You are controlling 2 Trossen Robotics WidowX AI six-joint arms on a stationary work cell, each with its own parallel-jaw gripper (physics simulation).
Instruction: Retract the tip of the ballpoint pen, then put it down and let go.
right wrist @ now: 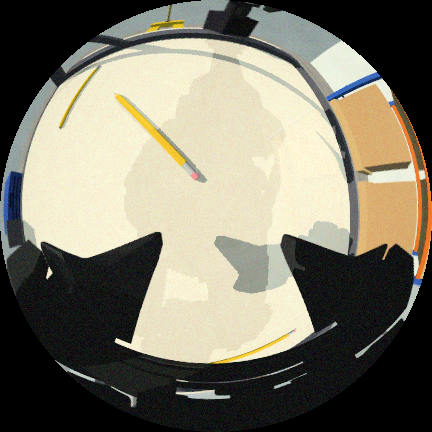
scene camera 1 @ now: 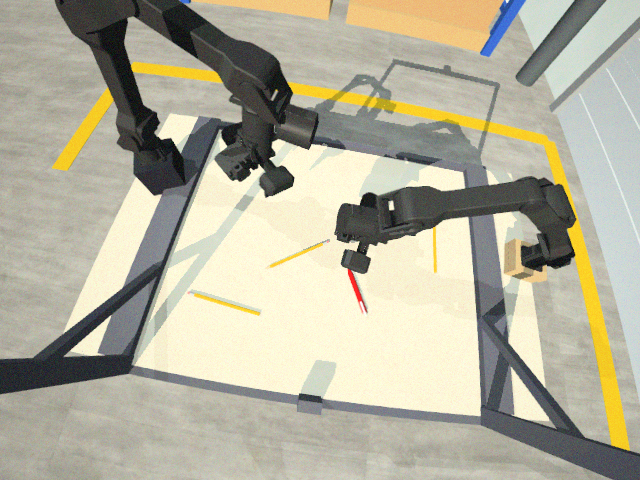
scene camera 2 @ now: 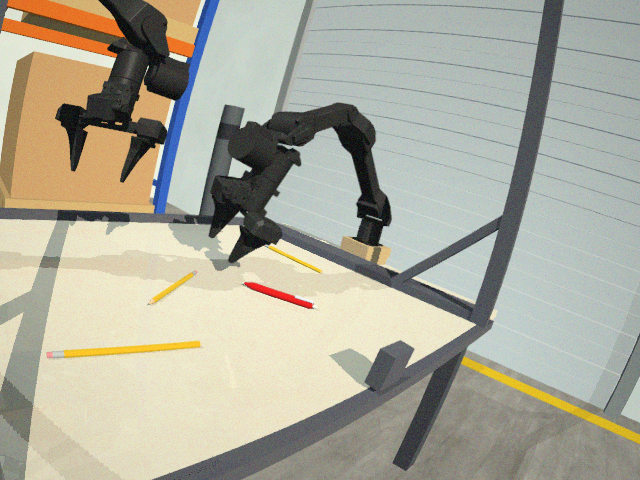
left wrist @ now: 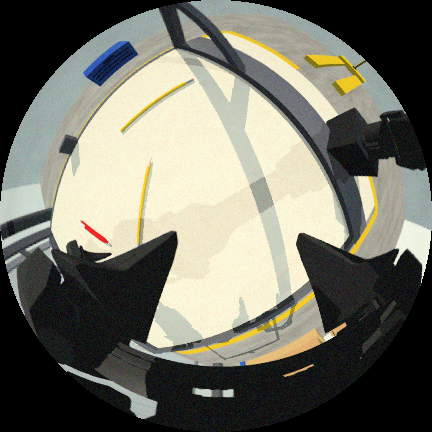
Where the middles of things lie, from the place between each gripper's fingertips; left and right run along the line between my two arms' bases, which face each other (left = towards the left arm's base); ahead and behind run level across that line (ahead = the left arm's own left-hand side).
Labels:
My right gripper is now 520 mm to the left of the tan block (scene camera 1: 512, 250), 70 mm short of it and 20 mm above it.
Now: the tan block 770 mm to the right of my left hand, 120 mm below it and 40 mm ahead of it.

